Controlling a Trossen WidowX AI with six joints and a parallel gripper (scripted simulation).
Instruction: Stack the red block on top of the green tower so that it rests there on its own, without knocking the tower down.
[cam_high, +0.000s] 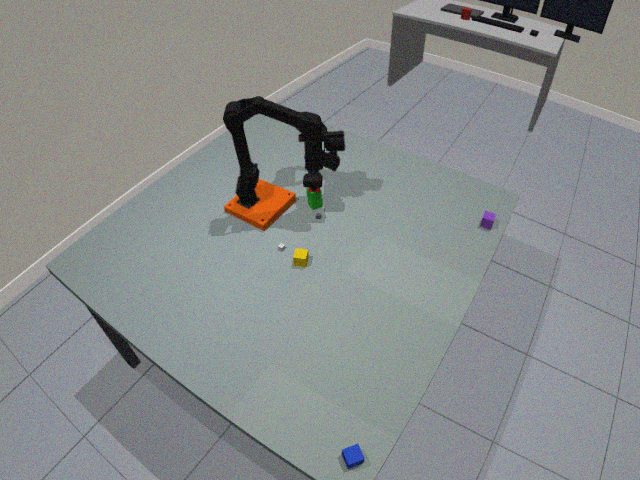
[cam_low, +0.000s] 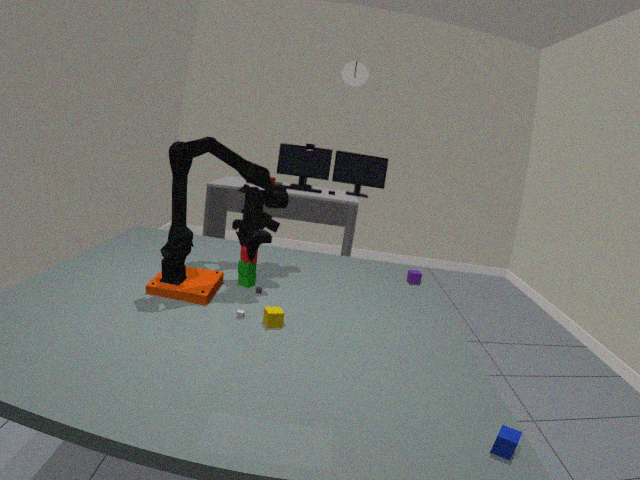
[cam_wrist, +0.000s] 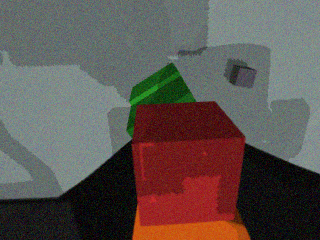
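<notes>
Right now my gripper tip is 10 mm below the red block. From my gripper tip the other things lie so: yellow block (140 mm ahead, 240 mm to the right, 70 mm below); then small white cube (50 mm ahead, 240 mm to the right, 80 mm below); then purple block (560 mm ahead, 310 mm to the left, 70 mm below).
</notes>
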